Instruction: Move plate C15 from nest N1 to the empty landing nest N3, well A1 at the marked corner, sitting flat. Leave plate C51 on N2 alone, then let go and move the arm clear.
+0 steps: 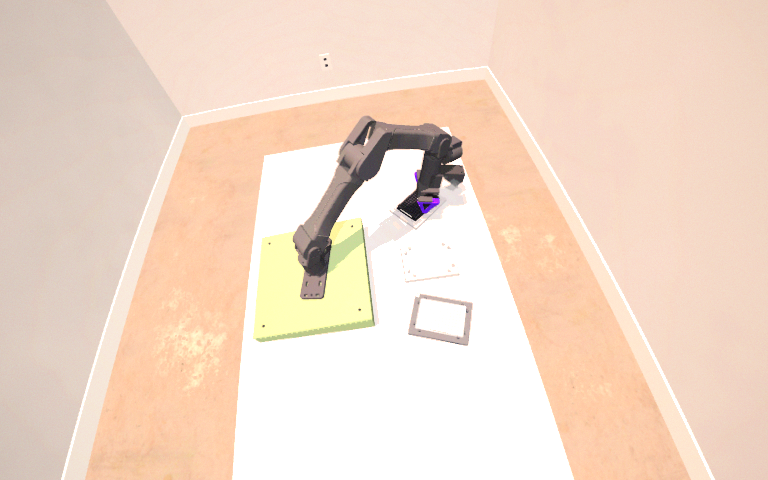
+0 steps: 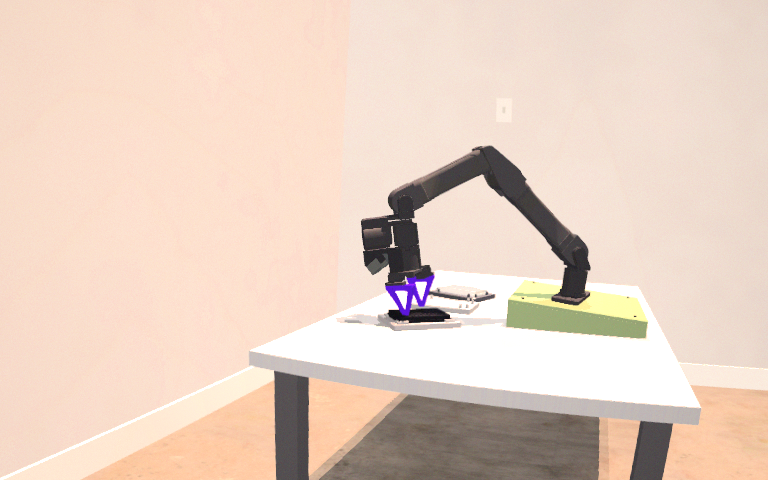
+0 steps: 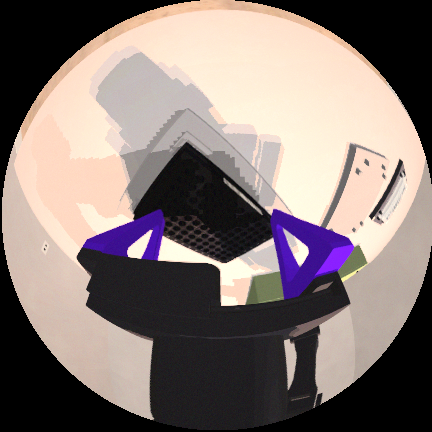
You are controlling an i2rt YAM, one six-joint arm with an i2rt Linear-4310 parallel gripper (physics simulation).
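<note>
A black well plate (image 1: 408, 209) (image 2: 436, 315) (image 3: 200, 195) sits on a pale nest (image 1: 403, 219) (image 2: 424, 325) at the far end of the row. My gripper (image 1: 421, 195) (image 2: 413, 309) (image 3: 217, 214) is open above this plate, its purple fingertips spread at opposite sides and low near its edges; whether they touch it cannot be told. A white nest (image 1: 430, 278) (image 2: 470, 309) (image 3: 357, 187) in the middle is empty. A white plate (image 1: 441, 318) (image 2: 461, 290) (image 3: 394, 199) sits in the dark grey nest (image 1: 413, 325) (image 2: 489, 295). Plate names and the marked corner cannot be read.
The arm's base stands on a yellow-green block (image 1: 345, 283) (image 2: 572, 316), beside the row of nests on the white table (image 1: 396, 407) (image 2: 509, 367). The arm reaches over from the block to the far nest. Room walls stand beyond the table.
</note>
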